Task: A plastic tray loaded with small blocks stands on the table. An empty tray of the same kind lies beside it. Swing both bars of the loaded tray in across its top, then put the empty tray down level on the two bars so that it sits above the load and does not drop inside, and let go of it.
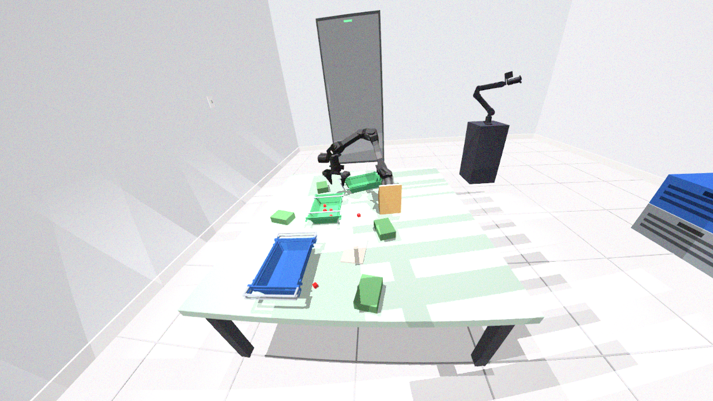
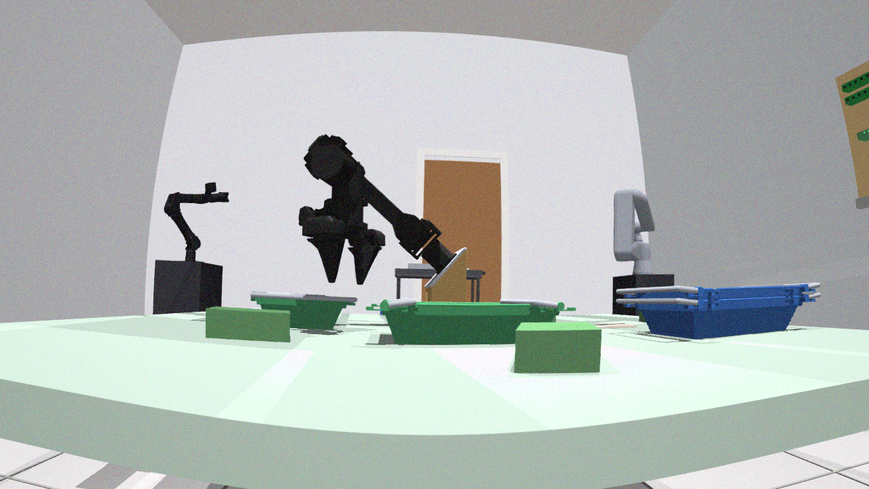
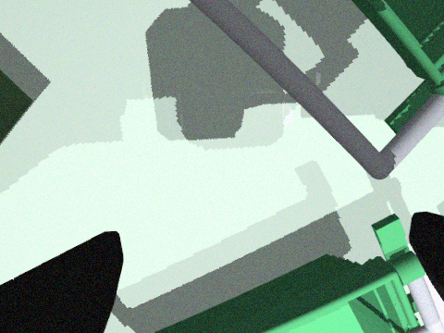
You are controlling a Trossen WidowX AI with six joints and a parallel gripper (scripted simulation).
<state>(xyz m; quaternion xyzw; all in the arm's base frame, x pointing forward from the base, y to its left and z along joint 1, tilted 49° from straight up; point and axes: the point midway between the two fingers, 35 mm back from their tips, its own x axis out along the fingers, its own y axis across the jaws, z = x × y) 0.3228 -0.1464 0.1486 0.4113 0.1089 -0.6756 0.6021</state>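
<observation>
My gripper tip is 17 cm past the green tray, 13 cm to the left of it and 4 cm above it. Round my gripper tip: beige card 53 cm to the left, 13 cm behind, 8 cm below.
</observation>
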